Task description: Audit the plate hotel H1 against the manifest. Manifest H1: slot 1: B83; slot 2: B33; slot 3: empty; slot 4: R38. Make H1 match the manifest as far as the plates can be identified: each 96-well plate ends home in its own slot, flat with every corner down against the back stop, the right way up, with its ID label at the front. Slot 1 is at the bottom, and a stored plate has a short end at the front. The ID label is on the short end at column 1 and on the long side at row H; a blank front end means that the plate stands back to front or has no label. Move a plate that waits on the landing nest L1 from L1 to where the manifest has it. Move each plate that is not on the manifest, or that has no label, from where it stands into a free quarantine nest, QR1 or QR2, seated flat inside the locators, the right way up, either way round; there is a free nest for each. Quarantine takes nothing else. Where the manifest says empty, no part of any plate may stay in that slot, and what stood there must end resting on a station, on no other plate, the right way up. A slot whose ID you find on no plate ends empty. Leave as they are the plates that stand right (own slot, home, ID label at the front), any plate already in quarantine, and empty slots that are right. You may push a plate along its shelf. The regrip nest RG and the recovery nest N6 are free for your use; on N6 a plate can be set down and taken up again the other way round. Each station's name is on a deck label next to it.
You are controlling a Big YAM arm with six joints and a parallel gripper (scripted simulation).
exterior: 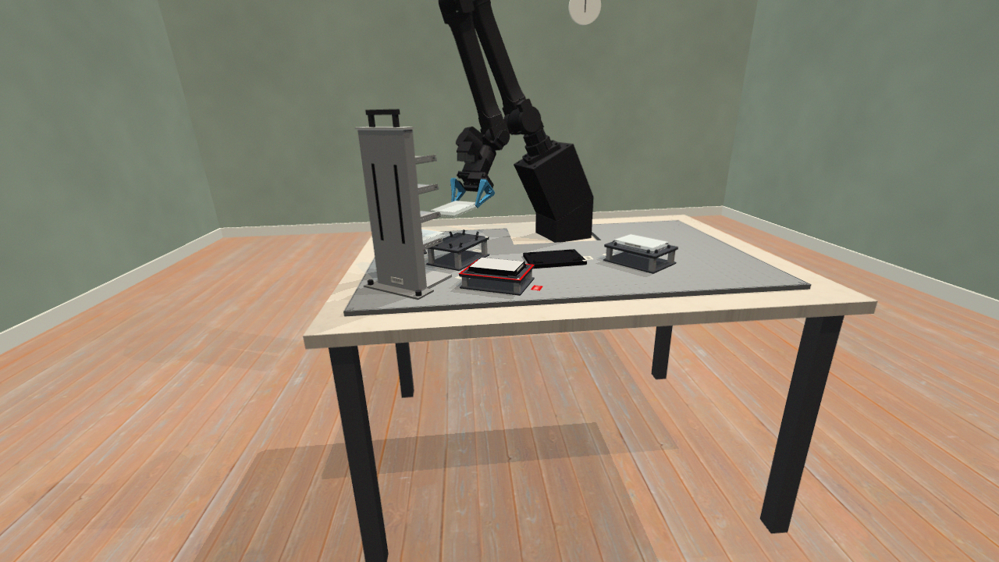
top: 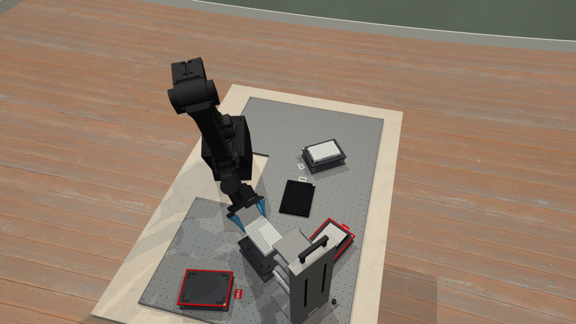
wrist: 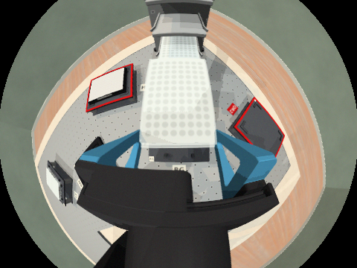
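Right now my hand is 3 cm short of the regrip nest RG, 3 cm to the left of it and 11 cm above it. Round my hand: red-edged quarantine nest QR1 (26 cm ahead, 4 cm to the left, 13 cm below); H1 deck label (19 cm ahead, 4 cm to the right, 16 cm below); red-edged quarantine nest QR2 (13 cm behind, 19 cm to the right, 13 cm below).
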